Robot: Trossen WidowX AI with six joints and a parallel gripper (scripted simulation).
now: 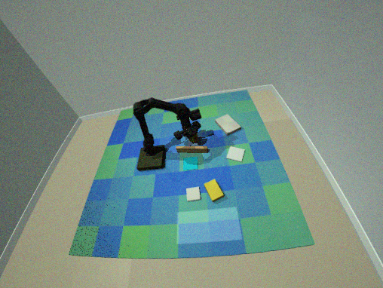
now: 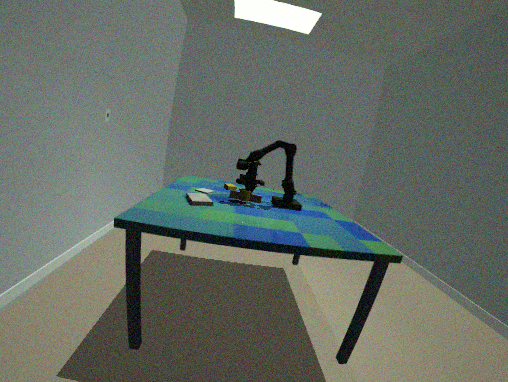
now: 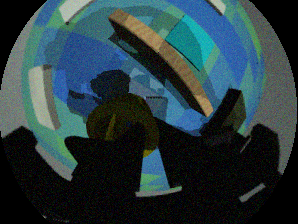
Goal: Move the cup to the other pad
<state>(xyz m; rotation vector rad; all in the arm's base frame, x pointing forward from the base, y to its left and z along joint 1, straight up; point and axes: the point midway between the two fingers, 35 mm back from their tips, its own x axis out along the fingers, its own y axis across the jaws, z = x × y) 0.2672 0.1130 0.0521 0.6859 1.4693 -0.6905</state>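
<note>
Now: gripper tip 180 mm to the left of the cyan pad, 60 mm above it and 20 mm short of it. Also, from my gripper tip: brown block 80 mm to the right, 40 mm below, 20 mm ahead; cup 20 mm to the left, 20 mm ahead; white slab 390 mm to the right, 70 mm ahead, 50 mm below.
</note>
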